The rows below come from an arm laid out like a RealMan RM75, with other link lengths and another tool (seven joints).
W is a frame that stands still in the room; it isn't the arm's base.
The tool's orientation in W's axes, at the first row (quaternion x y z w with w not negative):
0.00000 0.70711 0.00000 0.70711
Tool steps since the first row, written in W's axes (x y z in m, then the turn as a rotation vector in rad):
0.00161 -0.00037 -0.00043 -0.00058 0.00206 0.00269
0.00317 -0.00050 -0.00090 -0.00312 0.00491 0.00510
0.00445 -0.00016 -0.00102 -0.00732 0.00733 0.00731
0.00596 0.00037 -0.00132 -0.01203 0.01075 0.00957
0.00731 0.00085 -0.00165 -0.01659 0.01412 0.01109
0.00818 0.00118 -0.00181 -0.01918 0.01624 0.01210
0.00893 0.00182 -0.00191 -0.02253 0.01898 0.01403
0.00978 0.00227 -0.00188 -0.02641 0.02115 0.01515
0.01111 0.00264 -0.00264 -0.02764 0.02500 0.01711
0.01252 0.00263 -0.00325 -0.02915 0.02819 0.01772
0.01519 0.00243 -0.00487 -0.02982 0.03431 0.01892
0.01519 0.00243 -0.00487 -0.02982 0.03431 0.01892
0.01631 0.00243 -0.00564 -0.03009 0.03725 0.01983
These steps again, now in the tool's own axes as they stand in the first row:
0.00043 -0.00037 0.00161 -0.00269 0.00206 -0.00058
0.00090 -0.00050 0.00317 -0.00510 0.00491 -0.00312
0.00102 -0.00016 0.00445 -0.00731 0.00733 -0.00732
0.00132 0.00037 0.00596 -0.00957 0.01075 -0.01203
0.00165 0.00085 0.00731 -0.01109 0.01412 -0.01659
0.00181 0.00118 0.00818 -0.01210 0.01624 -0.01918
0.00191 0.00182 0.00893 -0.01403 0.01898 -0.02253
0.00188 0.00227 0.00978 -0.01515 0.02115 -0.02641
0.00264 0.00264 0.01111 -0.01711 0.02500 -0.02764
0.00325 0.00263 0.01252 -0.01772 0.02819 -0.02915
0.00487 0.00243 0.01519 -0.01892 0.03431 -0.02982
0.00487 0.00243 0.01519 -0.01892 0.03431 -0.02982
0.00564 0.00243 0.01631 -0.01983 0.03725 -0.03009

